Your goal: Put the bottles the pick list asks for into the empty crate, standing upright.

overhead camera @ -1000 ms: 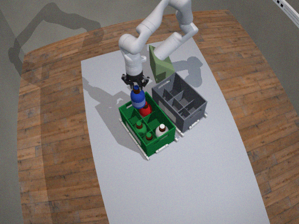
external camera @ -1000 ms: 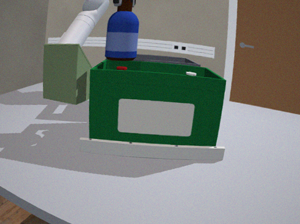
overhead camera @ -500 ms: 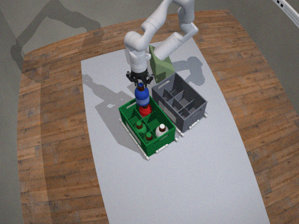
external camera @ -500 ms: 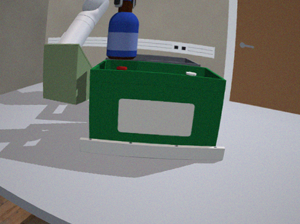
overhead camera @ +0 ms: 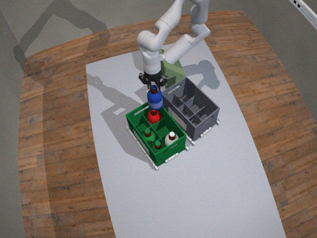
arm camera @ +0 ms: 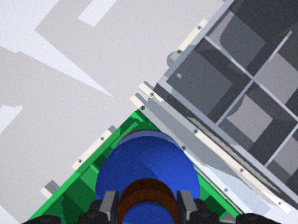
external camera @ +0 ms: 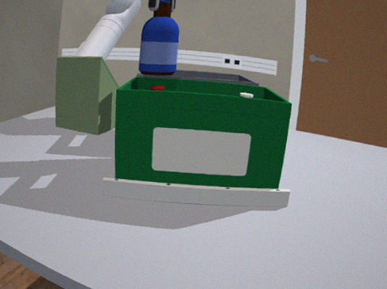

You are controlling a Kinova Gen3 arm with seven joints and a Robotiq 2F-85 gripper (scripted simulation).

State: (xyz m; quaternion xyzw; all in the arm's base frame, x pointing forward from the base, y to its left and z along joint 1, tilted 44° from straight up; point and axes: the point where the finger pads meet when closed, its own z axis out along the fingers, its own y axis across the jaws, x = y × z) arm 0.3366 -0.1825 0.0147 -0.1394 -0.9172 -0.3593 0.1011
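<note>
Right now the blue-label bottle is 70 mm below my hand. From my hand the other things lie so: green crate 250 mm below, 110 mm ahead, 20 mm to the right; white-label bottle 250 mm below, 170 mm ahead, 60 mm to the left; red-label bottle 250 mm below, 10 mm to the right, 10 mm ahead.
</note>
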